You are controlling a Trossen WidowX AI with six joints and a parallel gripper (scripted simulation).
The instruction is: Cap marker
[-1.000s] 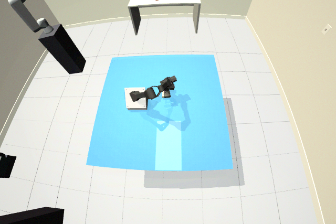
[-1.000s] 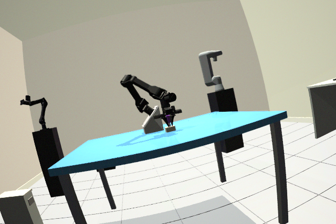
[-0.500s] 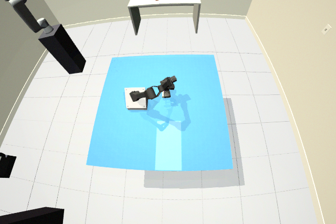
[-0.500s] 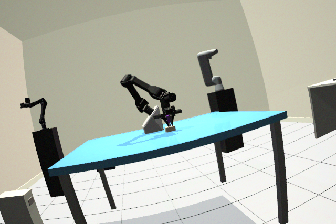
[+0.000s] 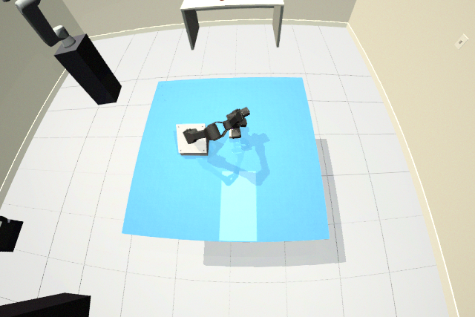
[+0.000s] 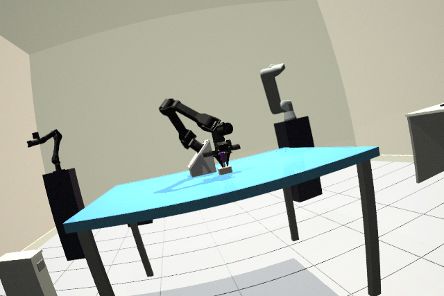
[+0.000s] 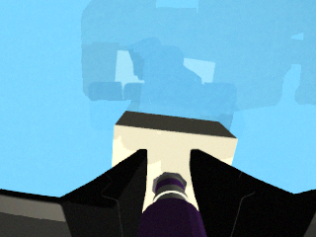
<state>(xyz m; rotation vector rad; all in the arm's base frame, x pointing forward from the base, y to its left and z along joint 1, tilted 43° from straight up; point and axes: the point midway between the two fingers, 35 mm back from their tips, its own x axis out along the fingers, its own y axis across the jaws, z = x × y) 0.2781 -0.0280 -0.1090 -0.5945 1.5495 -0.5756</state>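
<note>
The marker cap is 2 cm behind my gripper tip and 5 cm above it. Round my gripper tip: holder block: 2 cm behind, 2 cm below.
</note>
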